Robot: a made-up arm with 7 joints.
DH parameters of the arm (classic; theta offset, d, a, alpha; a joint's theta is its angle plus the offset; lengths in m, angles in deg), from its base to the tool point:
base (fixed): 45 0 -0.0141 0
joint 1: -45 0.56 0.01 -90
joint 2: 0 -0.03 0.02 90
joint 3: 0 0.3 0.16 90
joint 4: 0 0 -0.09 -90
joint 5: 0 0.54 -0.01 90
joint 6: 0 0.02 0.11 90
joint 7: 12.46 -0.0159 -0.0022 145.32
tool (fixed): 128.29 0.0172 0 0
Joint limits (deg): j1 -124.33..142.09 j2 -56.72..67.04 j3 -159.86..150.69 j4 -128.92..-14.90 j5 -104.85..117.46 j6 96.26..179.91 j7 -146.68..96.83
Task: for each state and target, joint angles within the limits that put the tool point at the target. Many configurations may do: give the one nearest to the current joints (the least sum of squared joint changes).
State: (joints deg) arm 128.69 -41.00 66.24 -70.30 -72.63 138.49 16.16
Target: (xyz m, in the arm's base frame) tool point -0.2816 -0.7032 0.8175
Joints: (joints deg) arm 141.48 -46.25 79.95 -97.46 -82.04 154.68 15.21
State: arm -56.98 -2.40 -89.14 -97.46 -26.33 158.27 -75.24
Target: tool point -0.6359 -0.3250 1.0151
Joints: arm -55.46 8.17 -108.47 -96.80 -25.23 179.91 -75.44
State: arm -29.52 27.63 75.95 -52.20 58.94 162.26 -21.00
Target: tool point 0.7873 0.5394 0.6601
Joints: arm 8.61 59.49 61.89 -51.52 51.50 121.20 -14.63
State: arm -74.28 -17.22 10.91 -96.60 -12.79 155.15 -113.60
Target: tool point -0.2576 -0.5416 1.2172
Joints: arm -93.80 -20.79 -13.79 -98.37 -8.85 155.91 -113.84
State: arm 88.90 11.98 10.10 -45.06 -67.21 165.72 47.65
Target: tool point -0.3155 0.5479 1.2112
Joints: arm 98.65 13.03 17.09 -48.29 -69.34 168.00 47.57
